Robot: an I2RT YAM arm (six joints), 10 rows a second.
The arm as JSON. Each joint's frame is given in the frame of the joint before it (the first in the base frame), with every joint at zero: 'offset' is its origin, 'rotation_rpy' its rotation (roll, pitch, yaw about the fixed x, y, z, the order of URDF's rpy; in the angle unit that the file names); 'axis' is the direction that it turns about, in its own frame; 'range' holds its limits. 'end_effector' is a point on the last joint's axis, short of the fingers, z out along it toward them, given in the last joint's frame.
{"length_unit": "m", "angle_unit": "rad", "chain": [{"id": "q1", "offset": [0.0, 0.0, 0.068], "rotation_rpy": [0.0, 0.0, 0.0], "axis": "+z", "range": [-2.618, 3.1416]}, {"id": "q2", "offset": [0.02, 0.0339, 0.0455], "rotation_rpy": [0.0, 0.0, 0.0], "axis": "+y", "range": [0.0, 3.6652]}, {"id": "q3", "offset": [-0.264, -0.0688, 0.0], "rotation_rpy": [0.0, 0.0, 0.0], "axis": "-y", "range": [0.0, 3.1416]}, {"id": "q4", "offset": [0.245, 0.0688, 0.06], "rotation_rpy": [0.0, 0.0, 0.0], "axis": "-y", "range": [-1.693, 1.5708]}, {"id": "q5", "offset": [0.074, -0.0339, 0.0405], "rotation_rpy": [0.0, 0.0, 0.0], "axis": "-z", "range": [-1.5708, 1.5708]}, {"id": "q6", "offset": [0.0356, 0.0, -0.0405], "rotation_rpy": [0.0, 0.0, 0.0], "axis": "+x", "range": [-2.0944, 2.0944]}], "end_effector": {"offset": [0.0, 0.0, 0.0], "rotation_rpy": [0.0, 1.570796, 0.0]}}
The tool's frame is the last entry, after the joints.
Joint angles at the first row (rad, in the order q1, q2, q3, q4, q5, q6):
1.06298, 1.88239, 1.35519, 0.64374, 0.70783, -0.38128
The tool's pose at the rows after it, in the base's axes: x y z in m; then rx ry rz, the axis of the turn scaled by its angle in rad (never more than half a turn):
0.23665 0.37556 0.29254 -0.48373 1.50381 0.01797
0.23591 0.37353 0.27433 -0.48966 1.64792 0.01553
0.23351 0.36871 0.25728 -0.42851 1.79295 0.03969
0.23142 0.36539 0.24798 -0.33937 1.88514 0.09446
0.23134 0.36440 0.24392 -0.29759 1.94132 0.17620
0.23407 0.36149 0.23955 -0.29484 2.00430 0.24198
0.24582 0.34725 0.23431 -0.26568 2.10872 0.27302
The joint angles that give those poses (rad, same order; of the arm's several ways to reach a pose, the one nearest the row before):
1.06262, 1.88240, 1.35672, 0.51367, 0.73989, -0.29164
1.06261, 1.88240, 1.36016, 0.31835, 0.75285, -0.13790
1.06261, 1.88240, 1.35941, 0.14171, 0.76238, 0.06389
1.06261, 1.88278, 1.35900, 0.04331, 0.75438, 0.23481
1.05841, 1.88276, 1.35899, 0.00401, 0.70174, 0.33589
1.04466, 1.88239, 1.35939, -0.03948, 0.62657, 0.39883
0.99776, 1.87362, 1.35939, -0.13142, 0.53922, 0.47323

